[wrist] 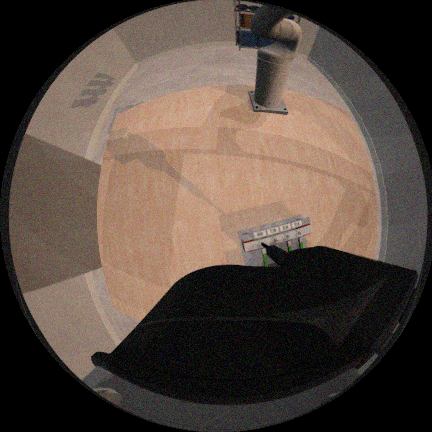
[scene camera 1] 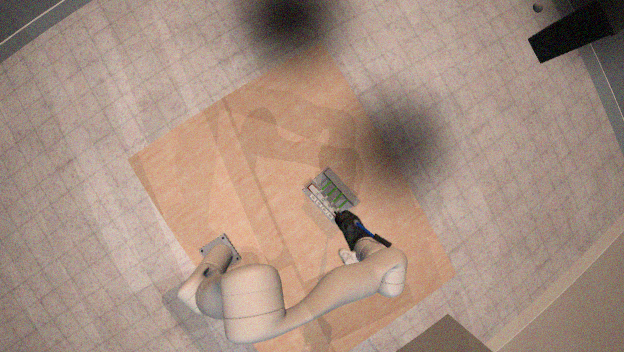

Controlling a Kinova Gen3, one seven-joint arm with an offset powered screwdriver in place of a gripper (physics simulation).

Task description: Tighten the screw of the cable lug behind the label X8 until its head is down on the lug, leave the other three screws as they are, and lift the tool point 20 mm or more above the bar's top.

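Frame: origin at the arm's base, x ahead, y left, z up, level; centimetres.
Where they show: hand, tool point: [wrist: 261, 243] [scene camera 1: 334, 212]; arm's base, link origin: [wrist: 266, 99] [scene camera 1: 221, 255].
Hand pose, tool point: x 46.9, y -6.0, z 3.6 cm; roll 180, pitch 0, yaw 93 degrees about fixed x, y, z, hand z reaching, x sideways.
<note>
Things, the pixels of their top centre, and the offset from my tool point. Level surfaces: height alone.
- terminal block with a pale bar, top centre: [wrist: 284, 252] [scene camera 1: 333, 196] dx +2.3, dy +5.6, dz +0.2 cm
- screwdriver, top centre: [wrist: 271, 250] dx +0.0, dy +0.0, dz +6.4 cm
- leftmost label, top centre: [wrist: 259, 233] dx -2.1, dy -0.5, dz -0.6 cm
- wooden surface, surface height: dz -4.8 cm
The terminal block with a pale bar [scene camera 1: 315, 190] [wrist: 253, 245] lies on the wooden surface. Four small white labels stand in a row along the bar; their text is too blurred to read, so I cannot tell which is X8. Green cables [scene camera 1: 337, 192] [wrist: 265, 258] run from the lugs on the other side. My screwdriver [scene camera 1: 337, 214] [wrist: 263, 244] has no fingers. Its tip is over the end lug, behind the leftmost label [wrist: 260, 233] in the wrist view, and covers that screw. Contact and the screw's height cannot be told. Three other screws show as small dots along the bar.
The arm's base plate [scene camera 1: 204, 250] [wrist: 269, 110] is bolted at one side of the wooden surface [scene camera 1: 190, 150] [wrist: 200, 185]. A brown box-like block [scene camera 1: 447, 335] [wrist: 55, 215] stands beyond its edge. A shelf unit shows behind the arm in the wrist view.
</note>
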